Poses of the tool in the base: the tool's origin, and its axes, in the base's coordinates. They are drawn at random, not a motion.
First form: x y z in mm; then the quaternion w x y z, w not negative.
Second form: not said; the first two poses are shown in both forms.
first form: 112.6 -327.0 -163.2 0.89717 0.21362 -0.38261 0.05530
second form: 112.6 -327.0 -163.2 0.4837 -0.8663 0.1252 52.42
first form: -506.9 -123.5 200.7 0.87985 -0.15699 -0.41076 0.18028
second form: -506.9 -123.5 200.7 -0.3303 -0.8643 0.3793 56.75
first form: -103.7 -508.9 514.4 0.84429 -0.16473 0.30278 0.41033
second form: -103.7 -508.9 514.4 -0.3074 0.5650 0.7657 64.81
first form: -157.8 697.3 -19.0 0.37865 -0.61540 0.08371 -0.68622
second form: -157.8 697.3 -19.0 -0.6649 0.0904 -0.7414 135.50
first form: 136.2 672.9 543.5 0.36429 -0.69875 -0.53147 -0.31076
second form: 136.2 672.9 543.5 -0.7503 -0.5707 -0.3337 137.27
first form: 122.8 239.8 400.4 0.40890 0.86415 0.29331 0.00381
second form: 122.8 239.8 400.4 0.9469 0.3214 0.0042 131.73
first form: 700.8 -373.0 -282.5 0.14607 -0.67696 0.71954 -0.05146
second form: 700.8 -373.0 -282.5 -0.6843 0.7273 -0.0520 163.20
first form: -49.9 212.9 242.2 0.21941 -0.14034 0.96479 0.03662
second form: -49.9 212.9 242.2 -0.1438 0.9889 0.0375 154.65
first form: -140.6 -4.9 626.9 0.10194 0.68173 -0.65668 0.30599
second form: -140.6 -4.9 626.9 0.6853 -0.6601 0.3076 168.30
